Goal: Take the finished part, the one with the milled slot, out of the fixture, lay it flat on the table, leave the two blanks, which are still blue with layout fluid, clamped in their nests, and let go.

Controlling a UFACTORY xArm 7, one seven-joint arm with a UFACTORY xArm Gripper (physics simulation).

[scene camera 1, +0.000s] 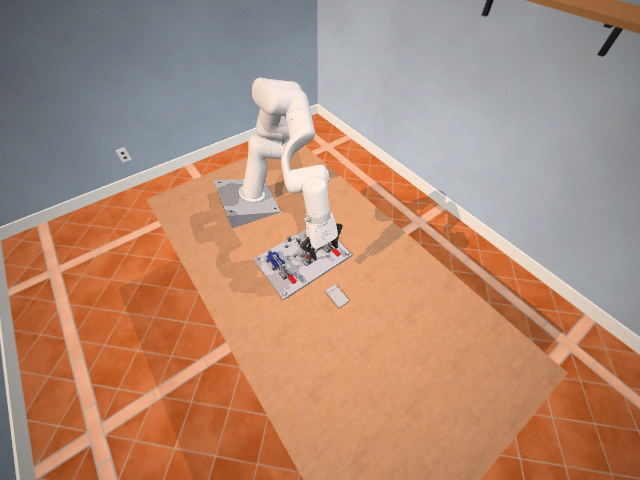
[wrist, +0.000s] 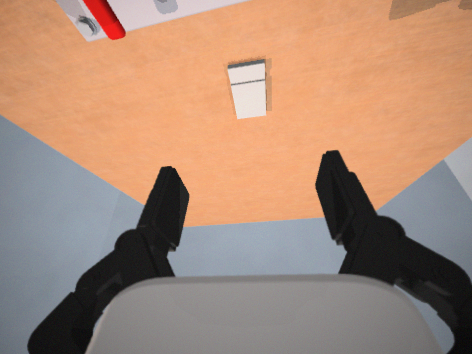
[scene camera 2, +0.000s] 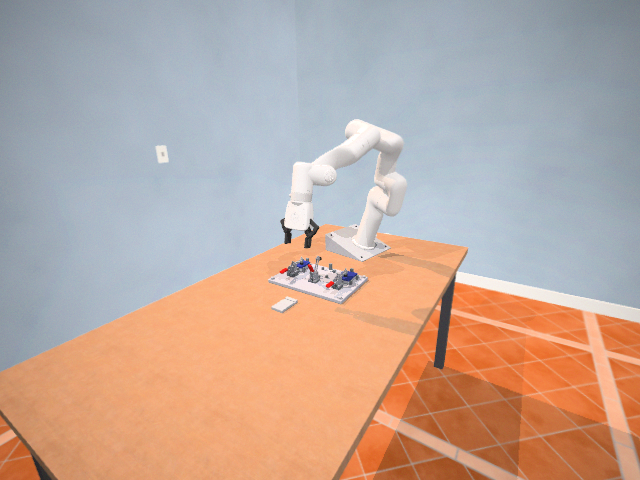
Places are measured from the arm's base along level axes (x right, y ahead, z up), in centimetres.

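Pixels of known places: gripper, fingertip midpoint: (scene camera 1: 324, 252) (wrist: 247, 174) (scene camera 2: 297, 245); arm's base, link origin: (scene camera 1: 251, 194) (scene camera 2: 363, 242).
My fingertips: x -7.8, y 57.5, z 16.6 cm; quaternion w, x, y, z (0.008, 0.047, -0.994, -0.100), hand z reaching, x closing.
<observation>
Ahead of a thing's pixels: the offset from my fingertips to its top centre. Level surfaces: height alone.
The finished part @[dx -1.1, dy +8.8, dz -19.4 cm] (scene camera 1: 337, 296) (scene camera 2: 284, 304) (wrist: 250, 99), a pale block with a slot line across it, lies flat on the table beside the fixture plate @[dx +2.2, dy -14.0, dz -18.9 cm] (scene camera 1: 320, 271) (scene camera 2: 297, 291) (wrist: 150, 14). One blue blank (scene camera 1: 275, 259) (scene camera 2: 349, 275) sits in an end nest under its clamp. The other blue blank @[dx +13.7, dy -16.8, dz -16.3 cm] (scene camera 2: 303, 264) sits in the nest at the opposite end; the gripper hides it in scene camera 1. In the middle nest no part shows, and its clamp arm (scene camera 2: 317, 262) stands upright. My gripper (scene camera 1: 325, 246) (scene camera 2: 297, 244) (wrist: 247, 174) is open and empty, above the fixture, apart from the part.
Red clamp handles @[dx +12.0, dy -3.9, dz -14.2 cm] (scene camera 1: 292, 279) (scene camera 2: 283, 270) (wrist: 106, 19) stick out toward the side where the part lies. The arm's grey base (scene camera 1: 242, 206) (scene camera 2: 343, 246) stands on the table @[dz -20.4 cm] (scene camera 1: 413, 361) (scene camera 2: 180, 372) (wrist: 125, 125) behind the fixture. Blue-grey walls stand beyond the table.
</observation>
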